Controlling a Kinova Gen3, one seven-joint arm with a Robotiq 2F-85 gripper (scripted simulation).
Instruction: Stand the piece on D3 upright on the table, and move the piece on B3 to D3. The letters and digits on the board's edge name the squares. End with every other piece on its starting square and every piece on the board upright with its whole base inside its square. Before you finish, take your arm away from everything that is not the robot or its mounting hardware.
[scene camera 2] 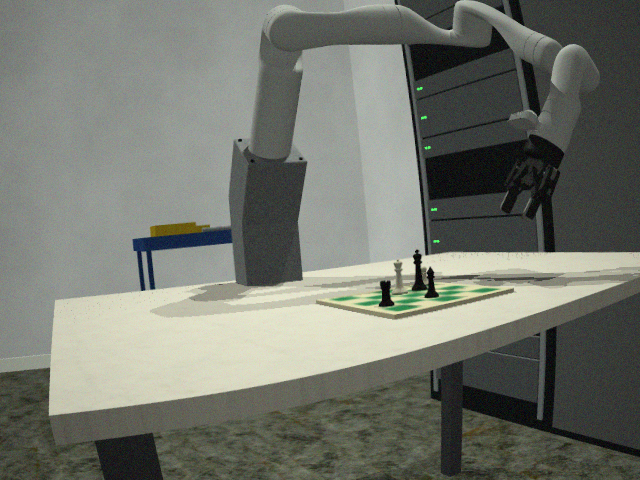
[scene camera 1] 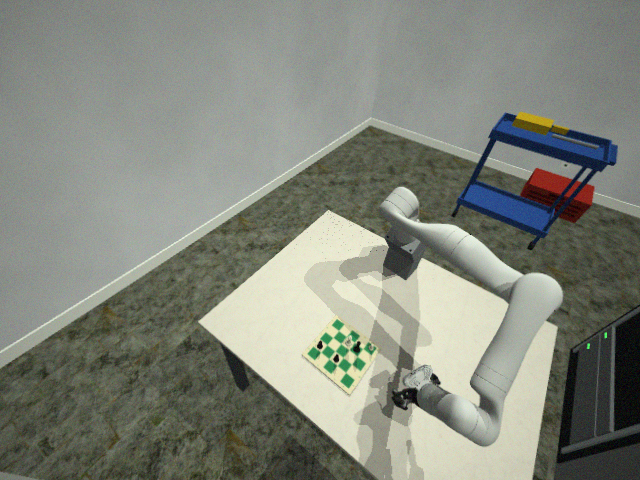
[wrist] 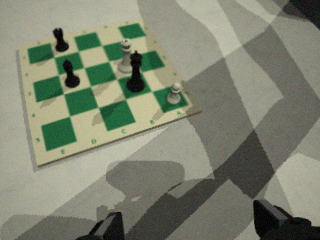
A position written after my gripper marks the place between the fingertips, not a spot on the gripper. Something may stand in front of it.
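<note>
It's my gripper (scene camera 2: 514, 215) that I can see here, and the wrist view shows my gripper (wrist: 188, 221) as well.
</note>
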